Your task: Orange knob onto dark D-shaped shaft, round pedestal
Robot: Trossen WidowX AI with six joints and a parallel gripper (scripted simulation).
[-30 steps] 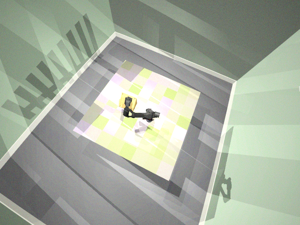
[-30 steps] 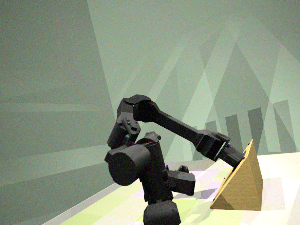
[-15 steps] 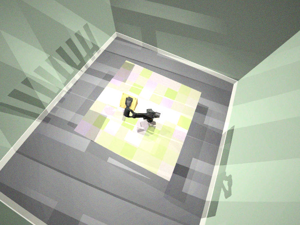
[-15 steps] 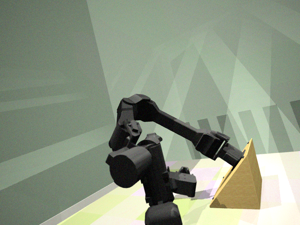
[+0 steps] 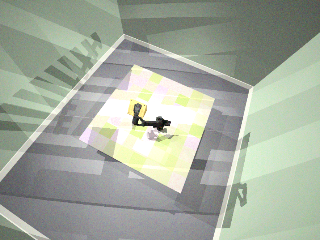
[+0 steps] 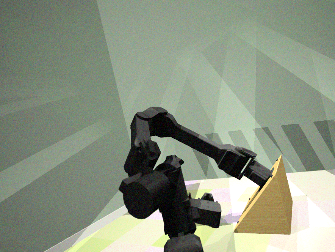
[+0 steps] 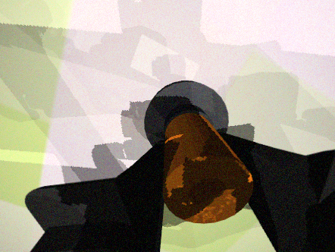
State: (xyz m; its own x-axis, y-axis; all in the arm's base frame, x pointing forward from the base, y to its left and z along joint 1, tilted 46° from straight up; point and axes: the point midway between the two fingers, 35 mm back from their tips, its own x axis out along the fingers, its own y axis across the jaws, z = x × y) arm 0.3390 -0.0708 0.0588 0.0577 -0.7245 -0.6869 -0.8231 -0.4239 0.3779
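My gripper tip is now 20 mm below the orange knob. From my gripper tip the other things lie so: dark round pedestal 20 mm below.
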